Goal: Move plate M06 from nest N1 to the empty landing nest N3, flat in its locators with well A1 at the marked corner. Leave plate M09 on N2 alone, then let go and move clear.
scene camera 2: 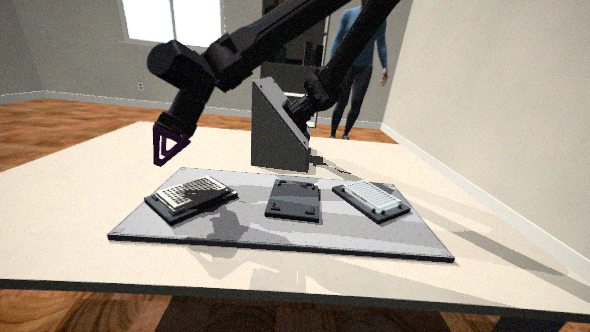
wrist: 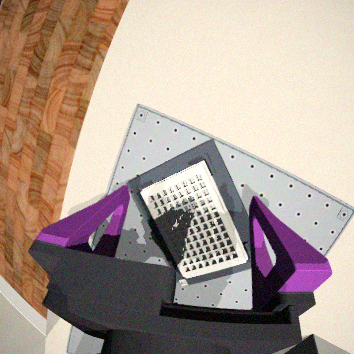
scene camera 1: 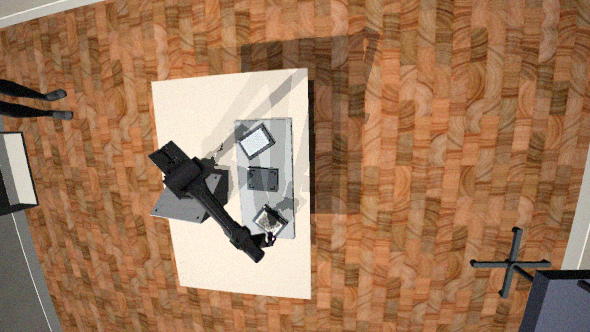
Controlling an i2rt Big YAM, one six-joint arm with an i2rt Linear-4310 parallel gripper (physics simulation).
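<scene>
Labels N1–N3, M06 and M09 are not readable. A cream plate with dark wells point(scene camera 1: 270, 220) point(scene camera 2: 192, 192) point(wrist: 212, 220) rests on a dark nest point(scene camera 2: 172, 218) point(wrist: 212, 150), partly in the arm's shadow; I cannot tell whether it sits fully flat. My gripper point(scene camera 1: 271, 239) point(scene camera 2: 161, 159) point(wrist: 188, 196) is open and empty above it, with one purple finger on each side in the wrist view. The middle nest point(scene camera 1: 263, 179) point(scene camera 2: 293, 200) is empty, its corner locators bare. A pale blue-white plate point(scene camera 1: 257, 141) point(scene camera 2: 372, 196) lies on the third nest point(scene camera 2: 381, 218). The well A1 mark is too small to make out.
The nests stand on a grey perforated board point(scene camera 1: 287, 130) point(scene camera 2: 280, 239) point(wrist: 155, 132) on the cream table point(scene camera 1: 200, 270) point(scene camera 2: 75, 210) point(wrist: 225, 65). The arm's grey wedge-shaped mount point(scene camera 1: 175, 210) point(scene camera 2: 277, 135) stands behind the board. A person point(scene camera 2: 357, 55) stands in the background.
</scene>
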